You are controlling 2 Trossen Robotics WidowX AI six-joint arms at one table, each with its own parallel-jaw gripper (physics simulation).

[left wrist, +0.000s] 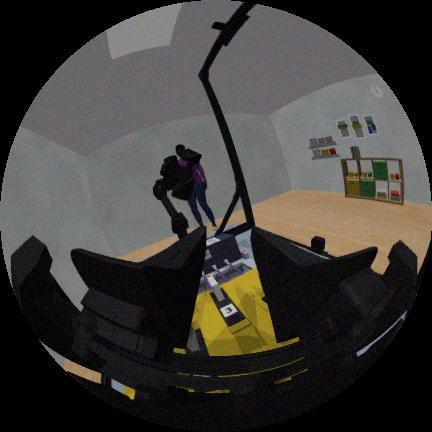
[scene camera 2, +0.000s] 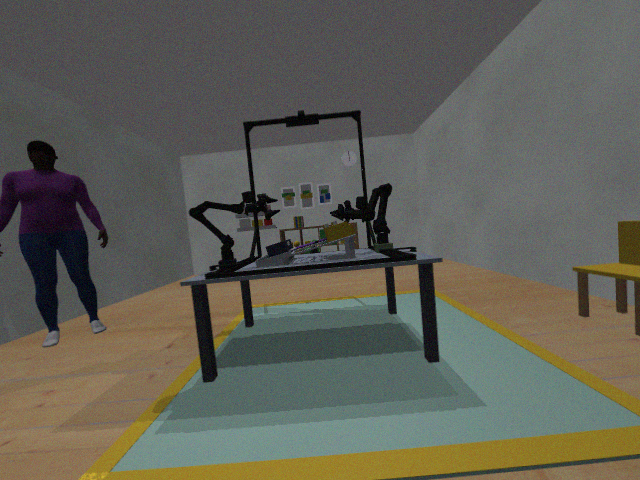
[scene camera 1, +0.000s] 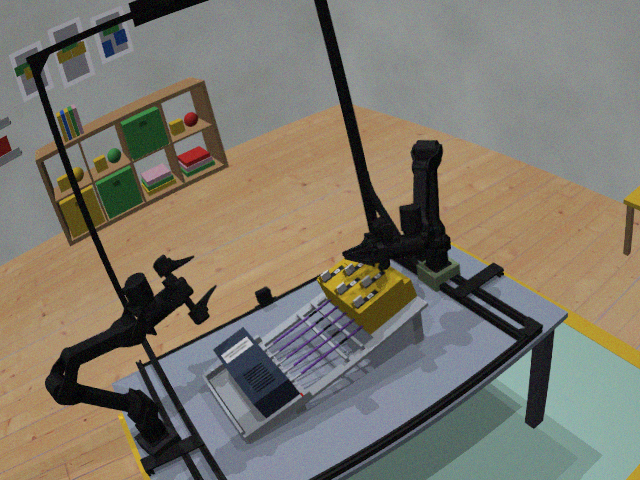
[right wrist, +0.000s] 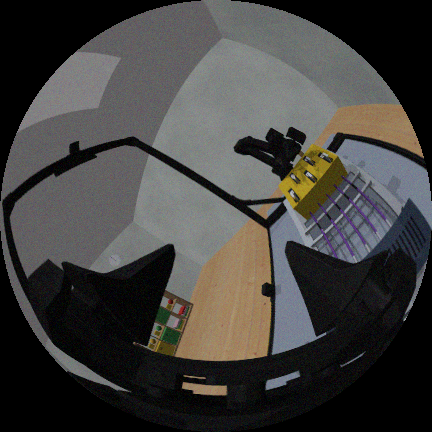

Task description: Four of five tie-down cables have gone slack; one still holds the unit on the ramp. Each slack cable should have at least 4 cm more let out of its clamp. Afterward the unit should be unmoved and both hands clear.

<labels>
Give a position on a dark blue unit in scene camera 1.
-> At 268, 388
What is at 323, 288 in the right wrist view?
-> My right gripper.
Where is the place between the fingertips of my left gripper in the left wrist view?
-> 228, 232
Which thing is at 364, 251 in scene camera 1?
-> My left gripper.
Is my right gripper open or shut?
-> Open.
</labels>
